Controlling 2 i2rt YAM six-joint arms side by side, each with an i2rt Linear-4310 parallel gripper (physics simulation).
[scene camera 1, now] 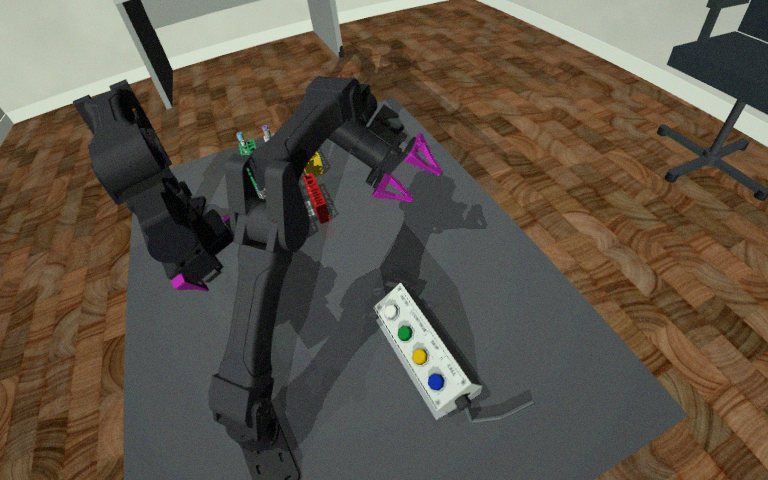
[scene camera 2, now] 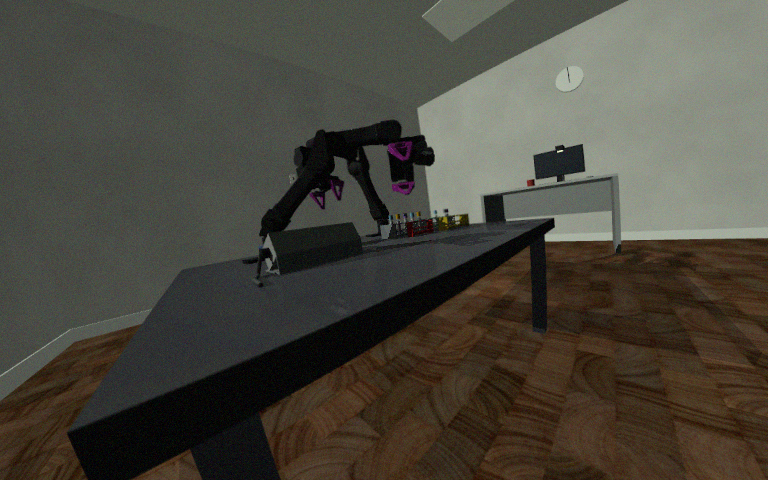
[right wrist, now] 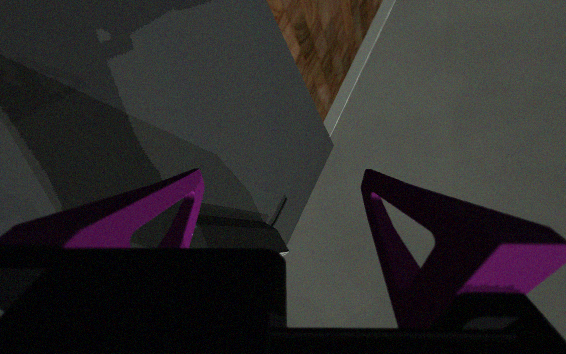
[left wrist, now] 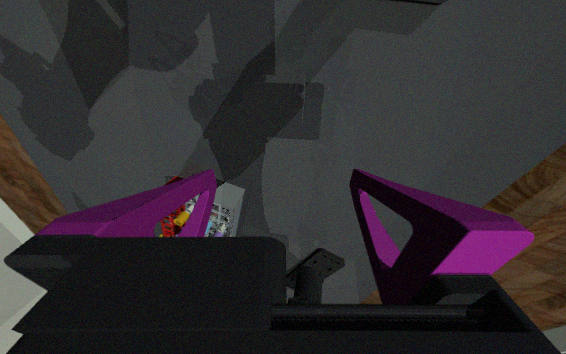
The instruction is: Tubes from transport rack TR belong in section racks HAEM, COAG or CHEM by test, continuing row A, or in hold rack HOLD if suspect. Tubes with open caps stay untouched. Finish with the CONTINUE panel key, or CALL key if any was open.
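Observation:
My left gripper is open and empty, above the table. My right gripper is open and empty, high above the table. A red rack and a yellow rack stand beyond the right arm; a green rack is partly hidden by it. A blue-capped tube and a purple-capped tube stand upright. A grey rack shows behind a left finger. Rack labels and cap states are unreadable. The white key panel has white, green, yellow and blue keys.
The right arm stretches across the near side of the racks in scene camera 1. A cable runs from the panel's end over the dark table. A chair and a desk stand apart from the table.

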